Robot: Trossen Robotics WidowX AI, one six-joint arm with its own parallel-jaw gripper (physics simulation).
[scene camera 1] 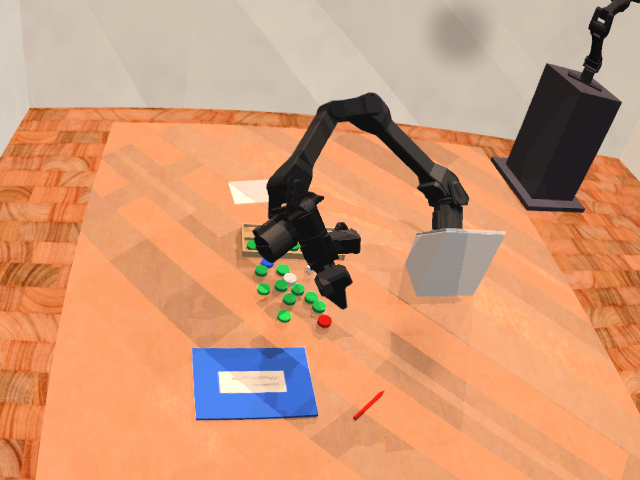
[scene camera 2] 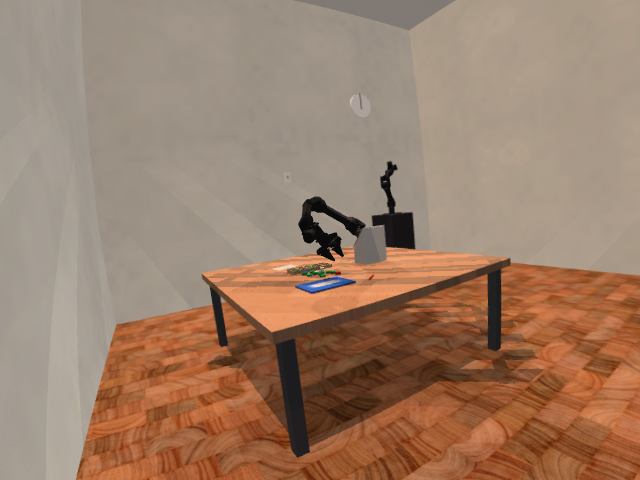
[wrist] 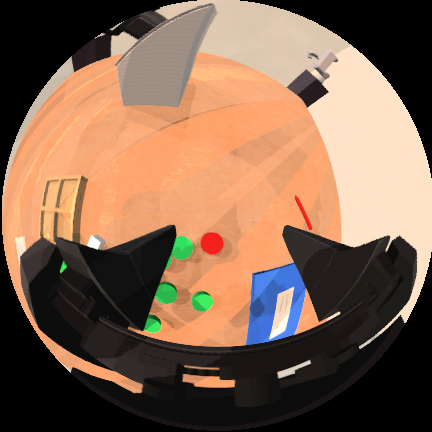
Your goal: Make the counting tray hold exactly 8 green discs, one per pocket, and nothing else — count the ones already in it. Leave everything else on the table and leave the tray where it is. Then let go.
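Observation:
The wooden counting tray lies behind the loose discs, largely hidden by the arm in scene view 1. Green discs show in its front row, one at the left and one farther right. The pockets visible at its end in the wrist view are empty. Several loose green discs lie in front of it, including one beside the red disc. My gripper is open and empty, above the table near these two discs.
A blue disc, a white disc and a small white object lie near the tray. A blue folder and red pencil lie in front. A white sheet lies behind.

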